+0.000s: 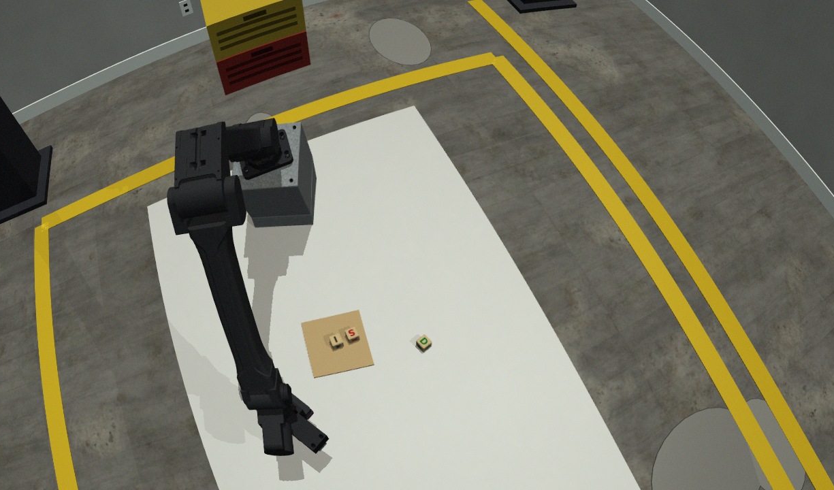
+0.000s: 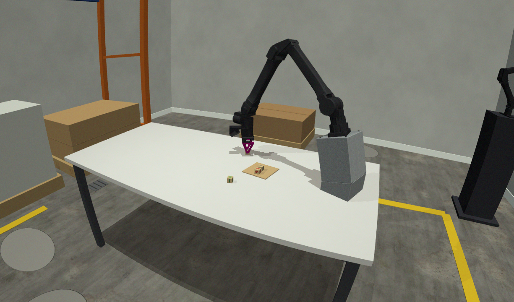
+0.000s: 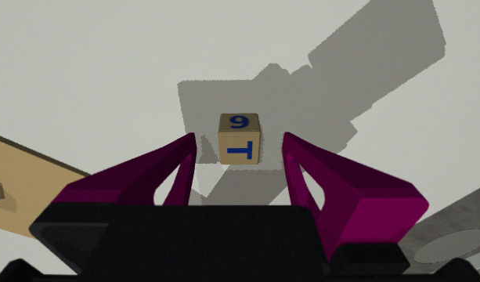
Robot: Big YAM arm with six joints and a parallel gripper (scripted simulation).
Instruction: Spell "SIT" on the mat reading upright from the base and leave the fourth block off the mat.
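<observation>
Now: hand 1 cm above the T block. The rest, counted from my hand: S block (17 cm behind, 20 cm to the left, 1 cm below); then I block (17 cm behind, 16 cm to the left, 1 cm below); then tan mat (17 cm behind, 16 cm to the left, 2 cm below).
</observation>
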